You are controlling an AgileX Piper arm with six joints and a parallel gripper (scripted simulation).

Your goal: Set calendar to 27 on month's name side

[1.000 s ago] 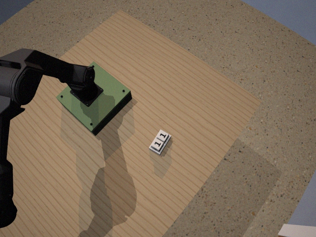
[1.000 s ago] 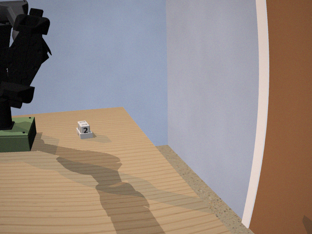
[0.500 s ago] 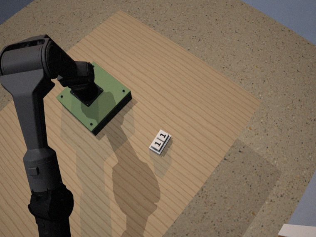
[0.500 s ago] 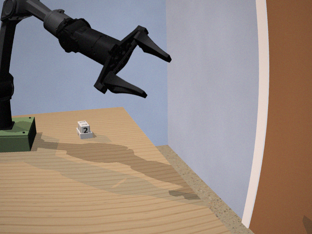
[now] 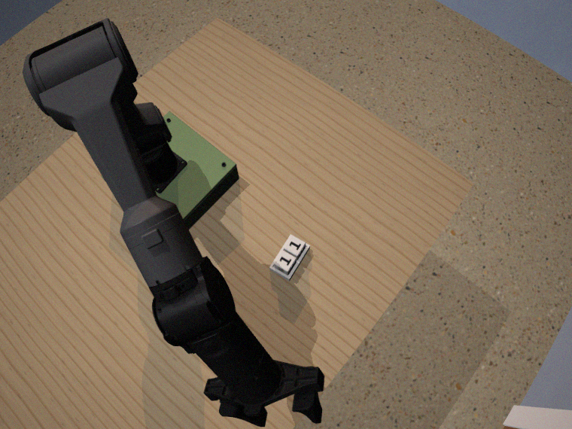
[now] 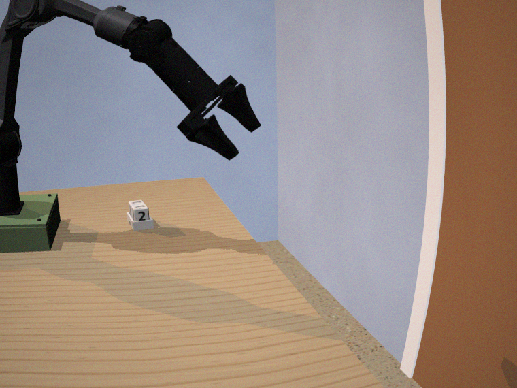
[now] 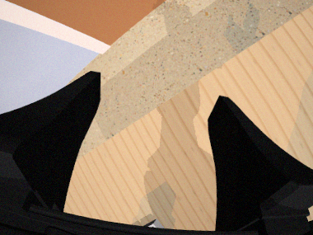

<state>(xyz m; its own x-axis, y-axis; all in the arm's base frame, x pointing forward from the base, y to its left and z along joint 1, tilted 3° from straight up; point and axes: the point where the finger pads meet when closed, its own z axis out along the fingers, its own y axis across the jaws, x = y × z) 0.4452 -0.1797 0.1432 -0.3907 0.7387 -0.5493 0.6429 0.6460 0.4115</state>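
The white tray lies 150 mm behind my hand, 210 mm to the left of it and 170 mm below it.
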